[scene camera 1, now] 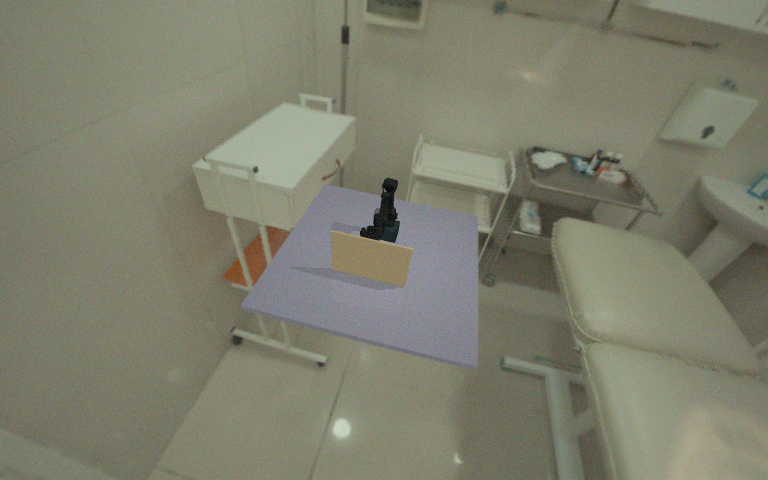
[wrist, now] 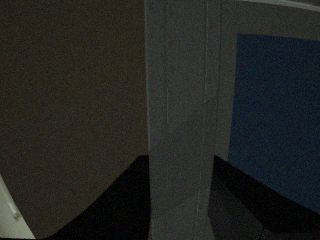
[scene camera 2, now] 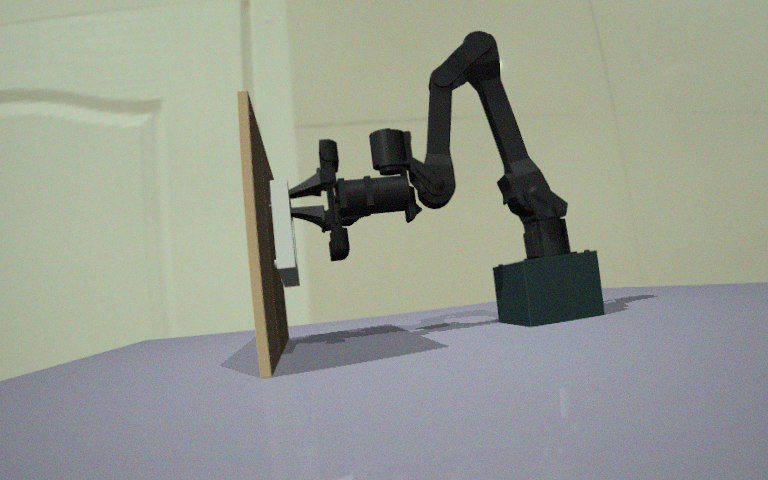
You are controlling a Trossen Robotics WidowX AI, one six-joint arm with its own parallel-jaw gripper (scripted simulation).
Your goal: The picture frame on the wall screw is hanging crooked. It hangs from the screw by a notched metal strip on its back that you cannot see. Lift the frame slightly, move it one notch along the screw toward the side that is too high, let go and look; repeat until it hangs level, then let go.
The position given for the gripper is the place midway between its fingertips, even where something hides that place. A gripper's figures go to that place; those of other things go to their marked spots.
Labels:
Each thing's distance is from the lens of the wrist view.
gripper (wrist: 175,164): 0.10 m
picture frame (wrist: 233,86): 0.10 m

